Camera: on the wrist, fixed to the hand. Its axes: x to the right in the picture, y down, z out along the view.
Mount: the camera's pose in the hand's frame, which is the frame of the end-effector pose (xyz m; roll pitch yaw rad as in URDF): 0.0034 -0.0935 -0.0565 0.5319 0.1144 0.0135
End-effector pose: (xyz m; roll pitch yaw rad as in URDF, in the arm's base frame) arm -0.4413 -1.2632 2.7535 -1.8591 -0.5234 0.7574
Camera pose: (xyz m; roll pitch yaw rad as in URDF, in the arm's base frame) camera -0.4586 -1.3175 2.8468 -1.2608 -0.5392 0.6250
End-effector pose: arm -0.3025 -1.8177 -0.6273 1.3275 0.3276 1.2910
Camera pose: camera -0.3419 -1.8380 -0.7272 1.8984 0.3399 1.4122
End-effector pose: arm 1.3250 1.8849 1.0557 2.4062 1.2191 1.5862
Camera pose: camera 1.2181 1.8649 1.0453 3.0790 1.1205 1.7399
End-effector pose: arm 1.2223 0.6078 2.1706 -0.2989 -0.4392 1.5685
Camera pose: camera 1.3283 0.6219 2.1481 0.2404 -0.3258 1.5465
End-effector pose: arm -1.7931 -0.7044 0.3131 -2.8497 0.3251 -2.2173
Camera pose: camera -1.7521 -0.7718 0.3888 -2.3312 0.2191 -2.2641
